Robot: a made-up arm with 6 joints.
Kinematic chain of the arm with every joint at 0, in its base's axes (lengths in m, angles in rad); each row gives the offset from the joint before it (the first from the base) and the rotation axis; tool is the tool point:
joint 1: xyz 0 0 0.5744 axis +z
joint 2: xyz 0 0 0 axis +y
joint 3: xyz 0 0 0.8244 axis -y
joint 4: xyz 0 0 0 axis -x
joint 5: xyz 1.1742 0 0 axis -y
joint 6: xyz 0 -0.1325 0 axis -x
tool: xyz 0 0 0
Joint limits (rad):
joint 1: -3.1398..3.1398
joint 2: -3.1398..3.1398
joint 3: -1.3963..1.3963
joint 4: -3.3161..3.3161
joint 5: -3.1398..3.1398
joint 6: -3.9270..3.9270
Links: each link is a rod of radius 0.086 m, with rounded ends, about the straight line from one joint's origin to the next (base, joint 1, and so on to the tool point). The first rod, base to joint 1, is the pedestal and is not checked.
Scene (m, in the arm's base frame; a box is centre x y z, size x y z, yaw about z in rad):
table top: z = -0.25
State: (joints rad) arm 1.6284 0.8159 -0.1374 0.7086 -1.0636 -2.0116
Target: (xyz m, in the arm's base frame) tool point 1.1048 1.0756 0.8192
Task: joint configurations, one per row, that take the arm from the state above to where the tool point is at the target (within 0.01 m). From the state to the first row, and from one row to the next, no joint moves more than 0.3 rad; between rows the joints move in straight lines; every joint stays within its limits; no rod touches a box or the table.
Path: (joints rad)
1: 1.3651 0.7360 -0.0530 0.7014 -1.0636 -2.0116
2: 1.1018 0.6562 0.0315 0.6943 -1.0636 -2.0116
3: 0.8385 0.5763 0.1159 0.6871 -1.0636 -2.0116

